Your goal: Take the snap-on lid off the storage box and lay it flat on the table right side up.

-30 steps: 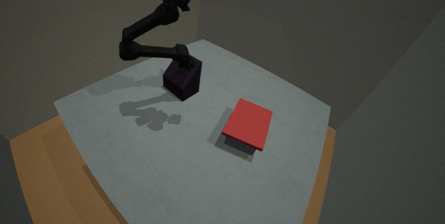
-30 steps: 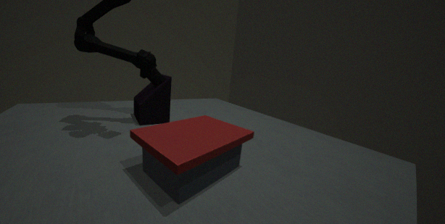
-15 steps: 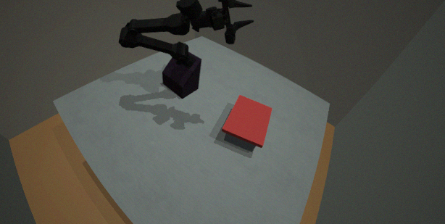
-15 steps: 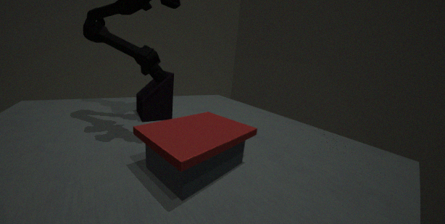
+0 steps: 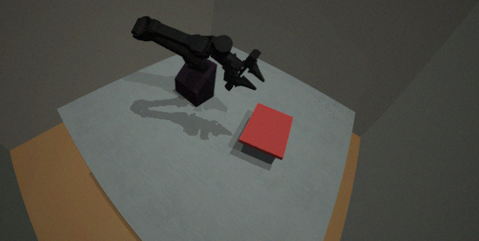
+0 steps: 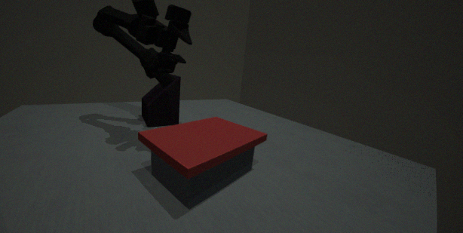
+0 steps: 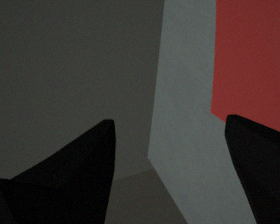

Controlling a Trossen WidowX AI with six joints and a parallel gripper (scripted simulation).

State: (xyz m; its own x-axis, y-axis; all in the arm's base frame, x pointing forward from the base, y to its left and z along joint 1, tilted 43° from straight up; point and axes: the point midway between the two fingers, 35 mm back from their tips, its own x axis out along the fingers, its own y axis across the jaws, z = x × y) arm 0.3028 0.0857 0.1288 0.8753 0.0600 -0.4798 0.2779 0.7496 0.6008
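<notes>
Right now my gripper tip is 19 cm above the red lid, 9 cm short of it and 3 cm to the right of it. The rest, counted from my gripper tip: storage box: 23 cm below, 9 cm ahead, 3 cm to the left.
</notes>
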